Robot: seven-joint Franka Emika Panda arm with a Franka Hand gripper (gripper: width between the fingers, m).
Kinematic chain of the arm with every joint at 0, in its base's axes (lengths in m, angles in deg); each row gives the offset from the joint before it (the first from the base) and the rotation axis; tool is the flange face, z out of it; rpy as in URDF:
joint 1: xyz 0 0 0.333 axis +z
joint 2: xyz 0 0 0 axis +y
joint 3: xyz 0 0 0.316 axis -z
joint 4: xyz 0.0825 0 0 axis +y
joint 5: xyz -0.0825 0 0.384 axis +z
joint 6: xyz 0 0 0 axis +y
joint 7: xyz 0.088 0 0 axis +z
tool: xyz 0 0 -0.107 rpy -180 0 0
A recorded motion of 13 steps. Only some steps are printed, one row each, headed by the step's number.
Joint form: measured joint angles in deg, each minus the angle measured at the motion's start. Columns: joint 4, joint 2, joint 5, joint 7, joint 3, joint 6, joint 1.
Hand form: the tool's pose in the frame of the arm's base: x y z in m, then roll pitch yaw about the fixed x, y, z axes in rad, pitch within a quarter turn. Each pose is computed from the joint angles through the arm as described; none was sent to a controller.
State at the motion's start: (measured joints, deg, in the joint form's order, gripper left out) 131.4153 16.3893 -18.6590 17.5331 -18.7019 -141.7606 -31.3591
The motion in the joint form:
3: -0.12 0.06 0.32 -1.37 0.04 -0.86 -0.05
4: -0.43 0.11 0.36 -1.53 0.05 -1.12 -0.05
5: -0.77 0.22 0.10 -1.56 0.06 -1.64 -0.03
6: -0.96 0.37 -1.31 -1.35 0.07 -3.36 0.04
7: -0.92 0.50 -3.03 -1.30 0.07 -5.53 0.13
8: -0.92 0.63 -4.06 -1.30 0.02 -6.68 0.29
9: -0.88 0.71 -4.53 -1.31 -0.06 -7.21 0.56
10: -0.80 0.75 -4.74 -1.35 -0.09 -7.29 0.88
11: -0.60 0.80 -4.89 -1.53 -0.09 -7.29 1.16
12: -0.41 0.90 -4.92 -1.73 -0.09 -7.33 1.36
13: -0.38 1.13 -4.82 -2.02 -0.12 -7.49 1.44
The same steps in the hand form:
3: 0.5111 -0.1107 0.2255 3.0802 0.0949 0.3089
4: 0.5135 -0.1113 0.2274 3.0769 0.0862 0.3049
5: 0.5165 -0.1117 0.2293 3.0705 0.0747 0.3081
6: 0.5209 -0.1108 0.2316 3.0502 0.0507 0.3345
7: 0.5247 -0.1088 0.2335 3.0268 0.0239 0.3652
8: 0.5269 -0.1060 0.2341 3.0143 0.0104 0.3860
9: 0.5281 -0.1023 0.2341 3.0094 0.0047 0.3999
10: 0.5283 -0.0987 0.2333 3.0087 0.0057 0.4086
11: 0.5274 -0.0956 0.2316 3.0101 0.0092 0.4129
12: 0.5265 -0.0933 0.2296 3.0130 0.0120 0.4138
13: 0.5264 -0.0920 0.2277 3.0167 0.0109 0.4097

